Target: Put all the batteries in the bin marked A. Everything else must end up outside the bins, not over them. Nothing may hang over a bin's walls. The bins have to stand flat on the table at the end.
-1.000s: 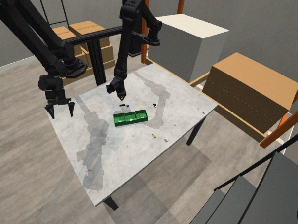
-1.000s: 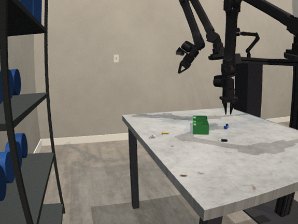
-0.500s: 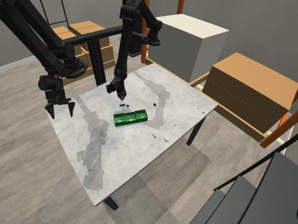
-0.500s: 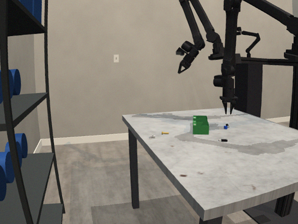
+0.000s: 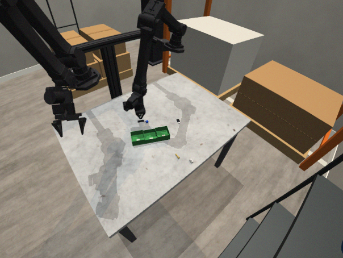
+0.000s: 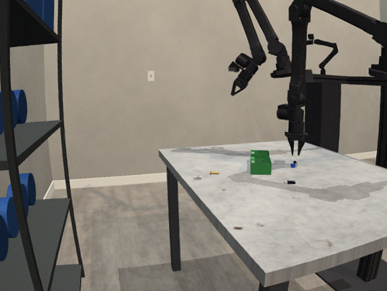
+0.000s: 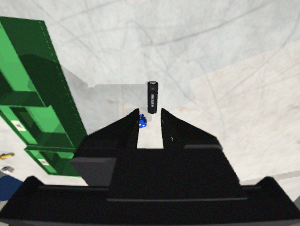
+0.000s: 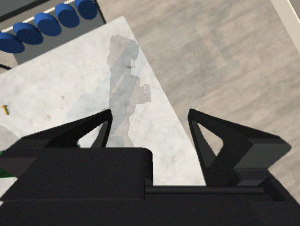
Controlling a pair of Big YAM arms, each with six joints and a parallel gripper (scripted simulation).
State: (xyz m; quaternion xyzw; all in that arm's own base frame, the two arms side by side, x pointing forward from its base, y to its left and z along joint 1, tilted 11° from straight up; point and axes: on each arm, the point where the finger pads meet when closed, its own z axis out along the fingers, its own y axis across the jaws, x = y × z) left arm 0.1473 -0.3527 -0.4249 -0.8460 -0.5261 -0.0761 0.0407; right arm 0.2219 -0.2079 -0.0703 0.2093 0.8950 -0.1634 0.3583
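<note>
The black battery is 40 mm below my left hand. Also, from my left hand: yellow screw: 390 mm ahead, 20 mm to the right, 50 mm below; then blue piece: 30 mm ahead, 30 mm to the left, 40 mm below; then green three-compartment bin: 160 mm ahead, 40 mm to the right, 30 mm below.
</note>
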